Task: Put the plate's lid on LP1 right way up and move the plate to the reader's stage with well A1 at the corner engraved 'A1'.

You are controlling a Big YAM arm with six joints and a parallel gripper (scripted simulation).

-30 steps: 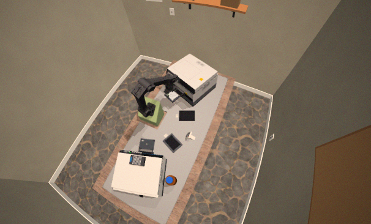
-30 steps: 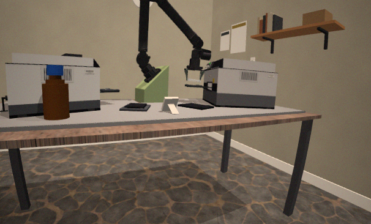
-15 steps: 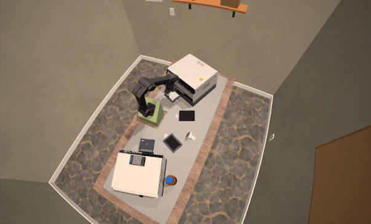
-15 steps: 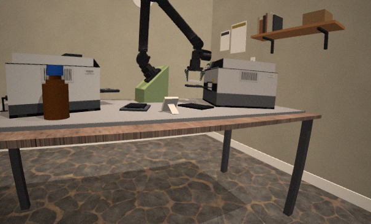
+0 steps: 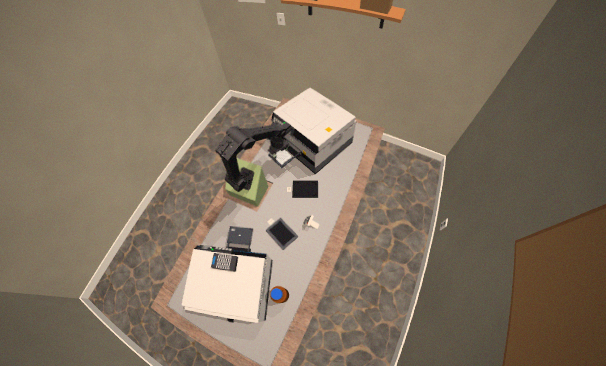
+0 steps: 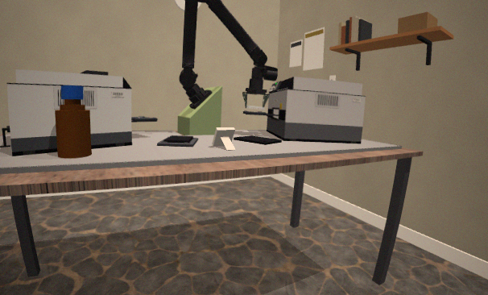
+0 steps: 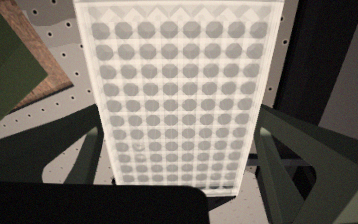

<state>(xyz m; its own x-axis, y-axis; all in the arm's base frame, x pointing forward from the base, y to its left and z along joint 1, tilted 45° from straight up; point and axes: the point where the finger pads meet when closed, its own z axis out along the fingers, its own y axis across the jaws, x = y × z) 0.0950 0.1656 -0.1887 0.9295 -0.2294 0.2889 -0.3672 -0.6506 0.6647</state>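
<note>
The lidded white well plate is right at my hand. The rest, counted from my hand: black pad: 22 cm ahead, 10 cm to the right, 13 cm below; then dark lid: 22 cm ahead, 42 cm to the right, 12 cm below; then grey pad: 22 cm ahead, 42 cm to the right, 13 cm below.
</note>
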